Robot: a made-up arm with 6 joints. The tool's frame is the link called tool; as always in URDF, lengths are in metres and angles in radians.
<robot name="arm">
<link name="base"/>
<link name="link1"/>
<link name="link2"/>
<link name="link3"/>
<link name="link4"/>
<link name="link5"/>
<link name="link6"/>
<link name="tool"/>
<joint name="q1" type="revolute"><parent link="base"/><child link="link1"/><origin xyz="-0.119 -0.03 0.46" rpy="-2.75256 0.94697 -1.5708"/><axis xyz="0 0 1"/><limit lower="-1.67" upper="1.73" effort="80" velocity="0.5"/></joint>
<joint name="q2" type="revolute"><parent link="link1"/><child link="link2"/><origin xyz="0.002 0.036 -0.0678" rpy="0.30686 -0.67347 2.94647"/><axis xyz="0 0 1"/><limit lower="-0.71" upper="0.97" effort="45" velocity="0.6"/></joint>
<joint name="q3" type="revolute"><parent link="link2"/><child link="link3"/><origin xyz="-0.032 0.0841 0.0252" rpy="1.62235 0.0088 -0.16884"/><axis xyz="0 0 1"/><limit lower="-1.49" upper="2.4" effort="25" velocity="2.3"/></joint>
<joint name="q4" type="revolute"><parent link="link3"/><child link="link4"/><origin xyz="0.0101 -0.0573 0.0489" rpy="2.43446 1.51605 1.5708"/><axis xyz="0 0 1"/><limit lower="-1.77" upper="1.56" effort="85" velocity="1.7"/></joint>
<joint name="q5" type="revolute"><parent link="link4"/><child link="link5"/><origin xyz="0.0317 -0.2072 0.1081" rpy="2.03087 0.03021 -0.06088"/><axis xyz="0 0 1"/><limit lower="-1.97" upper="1.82" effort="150" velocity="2.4"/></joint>
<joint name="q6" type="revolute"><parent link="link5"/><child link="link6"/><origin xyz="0.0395 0.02 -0.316" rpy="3.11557 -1.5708 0"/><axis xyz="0 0 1"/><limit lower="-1.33" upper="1.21" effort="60" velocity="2.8"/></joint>
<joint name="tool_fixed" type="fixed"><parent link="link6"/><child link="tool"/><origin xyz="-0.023 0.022 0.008" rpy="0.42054 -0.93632 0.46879"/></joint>
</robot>
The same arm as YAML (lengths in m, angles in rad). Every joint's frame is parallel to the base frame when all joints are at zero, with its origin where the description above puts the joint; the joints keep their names.
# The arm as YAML. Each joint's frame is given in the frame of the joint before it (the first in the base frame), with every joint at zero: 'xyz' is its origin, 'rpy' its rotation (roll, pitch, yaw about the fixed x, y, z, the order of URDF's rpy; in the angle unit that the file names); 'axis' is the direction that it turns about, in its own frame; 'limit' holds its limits. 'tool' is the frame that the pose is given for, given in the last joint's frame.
units:
  length: m
  angle: rad
joints:
  - name: q1
    type: revolute
    origin:
      xyz: [-0.119, -0.03, 0.46]
      rpy: [0.0, 0.0, 0.0]
    axis: [0.379298, 0.750996, -0.540497]
    limit:
      lower: -1.67
      upper: 1.73
  - name: q2
    type: revolute
    origin:
      xyz: [-0.059, -0.041, 0.027]
      rpy: [0.0, 0.0, 0.0]
    axis: [0.115103, 0.240406, -0.963824]
    limit:
      lower: -0.71
      upper: 0.97
  - name: q3
    type: revolute
    origin:
      xyz: [0.083, -0.035, -0.025]
      rpy: [0.0, 0.0, 0.0]
    axis: [-0.995384, -0.054499, -0.078999]
    limit:
      lower: -1.49
      upper: 2.4
  - name: q4
    type: revolute
    origin:
      xyz: [-0.053, -0.007, 0.054]
      rpy: [0.0, 0.0, 0.0]
    axis: [-0.053501, 0.443811, 0.894522]
    limit:
      lower: -1.77
      upper: 1.56
  - name: q5
    type: revolute
    origin:
      xyz: [0.036, -0.135, 0.19]
      rpy: [0.0, 0.0, 0.0]
    axis: "-y"
    limit:
      lower: -1.97
      upper: 1.82
  - name: q6
    type: revolute
    origin:
      xyz: [0.039, 0.316, 0.021]
      rpy: [0.0, 0.0, 0.0]
    axis: "+x"
    limit:
      lower: -1.33
      upper: 1.21
tool:
  origin:
    xyz: [0.008, 0.023, -0.022]
    rpy: [-0.763, 0.2711, -0.581]

